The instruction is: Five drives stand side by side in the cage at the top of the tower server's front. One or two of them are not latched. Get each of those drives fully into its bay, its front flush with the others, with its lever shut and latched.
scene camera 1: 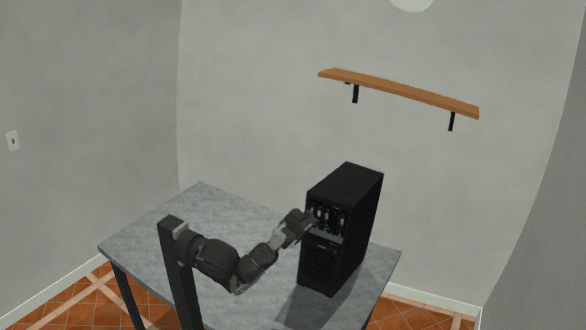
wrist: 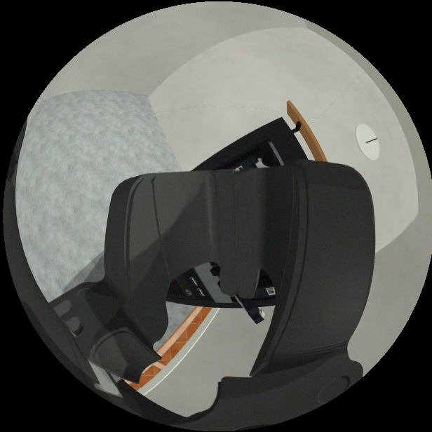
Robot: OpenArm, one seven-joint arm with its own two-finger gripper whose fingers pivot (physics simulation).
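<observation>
The black tower server (scene camera 1: 345,185) (wrist: 282,131) stands on the table, with the drive cage (scene camera 1: 330,218) at the top of its front. Several upright drives with pale marks show in the scene view; the gripper partly covers the cage's lower left side. My gripper (scene camera 1: 315,220) (wrist: 244,235) is shut, its two fingers together and empty, close in front of the cage. In the wrist view the fingers hide most of the drives. A dark lever (wrist: 250,309) with a pale tip sticks out just beyond the fingertips. How deep each drive sits and which latches are shut cannot be told.
A grey strip with ports (scene camera 1: 327,235) (wrist: 206,281) runs across the tower's front below the cage. The tower stands near the right side of the grey table (scene camera 1: 200,205) (wrist: 90,165). A wooden shelf (scene camera 1: 400,90) (wrist: 307,132) is on the wall behind and above.
</observation>
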